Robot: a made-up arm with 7 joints. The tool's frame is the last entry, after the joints.
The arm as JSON. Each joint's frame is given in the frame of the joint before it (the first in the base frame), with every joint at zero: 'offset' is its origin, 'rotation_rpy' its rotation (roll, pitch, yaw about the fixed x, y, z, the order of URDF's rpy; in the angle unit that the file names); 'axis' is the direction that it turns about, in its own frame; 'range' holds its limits. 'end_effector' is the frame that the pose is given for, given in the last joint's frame.
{
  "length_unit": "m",
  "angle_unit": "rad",
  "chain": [
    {
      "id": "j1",
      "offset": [
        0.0,
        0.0,
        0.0
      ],
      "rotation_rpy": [
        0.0,
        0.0,
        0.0
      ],
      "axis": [
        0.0,
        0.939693,
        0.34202
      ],
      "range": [
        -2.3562,
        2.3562
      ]
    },
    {
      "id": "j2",
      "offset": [
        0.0,
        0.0,
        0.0
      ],
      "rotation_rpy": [
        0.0,
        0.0,
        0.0
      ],
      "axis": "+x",
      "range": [
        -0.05,
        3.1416
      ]
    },
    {
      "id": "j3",
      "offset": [
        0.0,
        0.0,
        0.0
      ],
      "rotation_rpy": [
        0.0,
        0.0,
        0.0
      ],
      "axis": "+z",
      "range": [
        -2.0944,
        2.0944
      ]
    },
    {
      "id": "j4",
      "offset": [
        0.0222,
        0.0,
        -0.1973
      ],
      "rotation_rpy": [
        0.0,
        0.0,
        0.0
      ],
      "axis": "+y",
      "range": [
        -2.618,
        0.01
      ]
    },
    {
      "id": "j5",
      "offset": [
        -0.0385,
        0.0,
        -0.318
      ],
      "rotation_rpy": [
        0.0,
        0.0,
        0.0
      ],
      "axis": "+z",
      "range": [
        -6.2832,
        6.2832
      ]
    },
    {
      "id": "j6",
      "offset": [
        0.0,
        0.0,
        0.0
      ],
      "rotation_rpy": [
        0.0,
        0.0,
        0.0
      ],
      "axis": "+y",
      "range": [
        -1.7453,
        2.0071
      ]
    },
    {
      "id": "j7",
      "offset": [
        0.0,
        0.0,
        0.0
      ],
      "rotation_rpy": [
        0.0,
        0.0,
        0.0
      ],
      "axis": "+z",
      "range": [
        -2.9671,
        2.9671
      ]
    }
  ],
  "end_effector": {
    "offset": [
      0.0,
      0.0,
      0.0
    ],
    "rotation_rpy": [
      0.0,
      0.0,
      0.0
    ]
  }
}
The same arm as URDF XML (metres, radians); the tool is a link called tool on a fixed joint. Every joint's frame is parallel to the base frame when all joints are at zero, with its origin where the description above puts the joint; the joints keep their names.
<robot name="arm">
  <joint name="j1" type="revolute">
    <parent link="base_link"/>
    <child link="link1"/>
    <origin xyz="0.0000 0.0000 0.0000" rpy="0.0000 0.0000 0.0000"/>
    <axis xyz="0 0.9397 0.342"/>
    <limit lower="-2.3562" upper="2.3562"/>
  </joint>
  <joint name="j2" type="revolute">
    <parent link="link1"/>
    <child link="link2"/>
    <origin xyz="0.0000 0.0000 0.0000" rpy="0.0000 0.0000 0.0000"/>
    <axis xyz="1 0 0"/>
    <limit lower="-0.0500" upper="3.1416"/>
  </joint>
  <joint name="j3" type="revolute">
    <parent link="link2"/>
    <child link="link3"/>
    <origin xyz="0.0000 0.0000 0.0000" rpy="0.0000 0.0000 0.0000"/>
    <axis xyz="0 0 1"/>
    <limit lower="-2.0944" upper="2.0944"/>
  </joint>
  <joint name="j4" type="revolute">
    <parent link="link3"/>
    <child link="link4"/>
    <origin xyz="0.0222 0.0000 -0.1973" rpy="0.0000 0.0000 0.0000"/>
    <axis xyz="0 1 0"/>
    <limit lower="-2.6180" upper="0.0100"/>
  </joint>
  <joint name="j5" type="revolute">
    <parent link="link4"/>
    <child link="link5"/>
    <origin xyz="-0.0385 0.0000 -0.3180" rpy="0.0000 0.0000 0.0000"/>
    <axis xyz="0 0 1"/>
    <limit lower="-6.2832" upper="6.2832"/>
  </joint>
  <joint name="j6" type="revolute">
    <parent link="link5"/>
    <child link="link6"/>
    <origin xyz="0.0000 0.0000 0.0000" rpy="0.0000 0.0000 0.0000"/>
    <axis xyz="0 1 0"/>
    <limit lower="-1.7453" upper="2.0071"/>
  </joint>
  <joint name="j7" type="revolute">
    <parent link="link6"/>
    <child link="link7"/>
    <origin xyz="0.0000 0.0000 0.0000" rpy="0.0000 0.0000 0.0000"/>
    <axis xyz="0 0 1"/>
    <limit lower="-2.9671" upper="2.9671"/>
  </joint>
  <joint name="tool_fixed" type="fixed">
    <parent link="link7"/>
    <child link="tool"/>
    <origin xyz="0.0000 0.0000 0.0000" rpy="0.0000 0.0000 0.0000"/>
  </joint>
  <link name="base_link"/>
  <link name="link1"/>
  <link name="link2"/>
  <link name="link3"/>
  <link name="link4"/>
  <link name="link5"/>
  <link name="link6"/>
  <link name="link7"/>
  <link name="tool"/>
</robot>

